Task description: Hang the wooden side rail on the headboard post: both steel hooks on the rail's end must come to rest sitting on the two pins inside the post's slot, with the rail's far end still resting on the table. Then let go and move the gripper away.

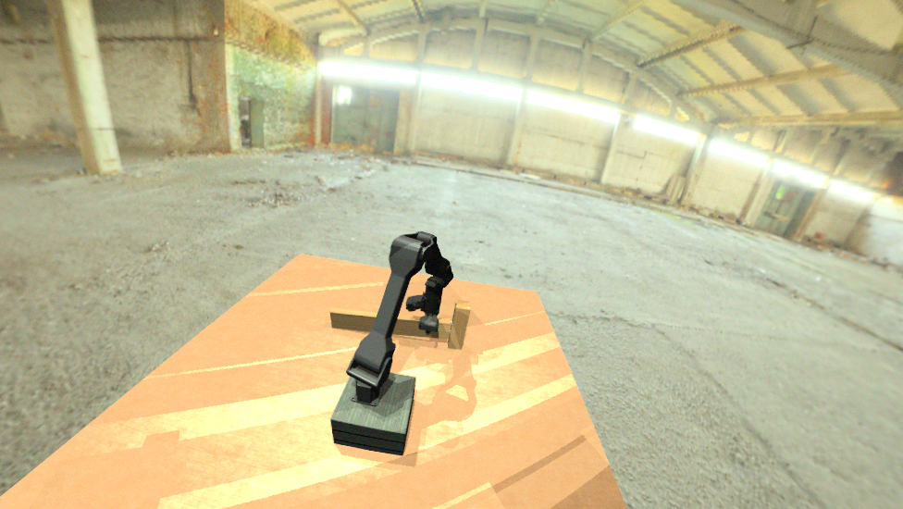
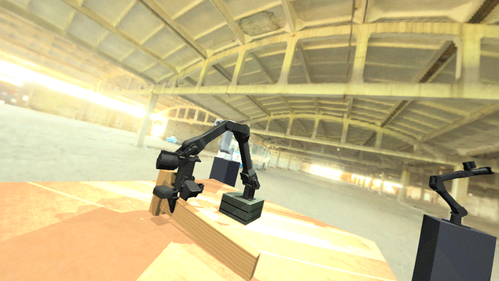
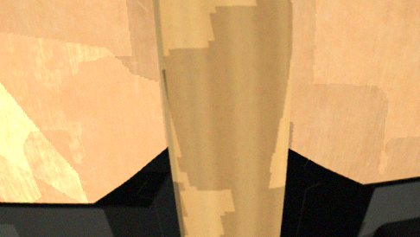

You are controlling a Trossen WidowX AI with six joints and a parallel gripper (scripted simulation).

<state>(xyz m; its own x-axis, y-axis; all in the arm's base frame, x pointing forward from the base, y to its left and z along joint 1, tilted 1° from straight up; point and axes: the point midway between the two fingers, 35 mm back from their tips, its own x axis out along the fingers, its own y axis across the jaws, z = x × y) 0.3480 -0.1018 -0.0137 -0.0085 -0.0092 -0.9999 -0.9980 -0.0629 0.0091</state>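
The upright headboard post is 100 mm to the right of my gripper tip, 40 mm above it and 10 mm ahead of it.
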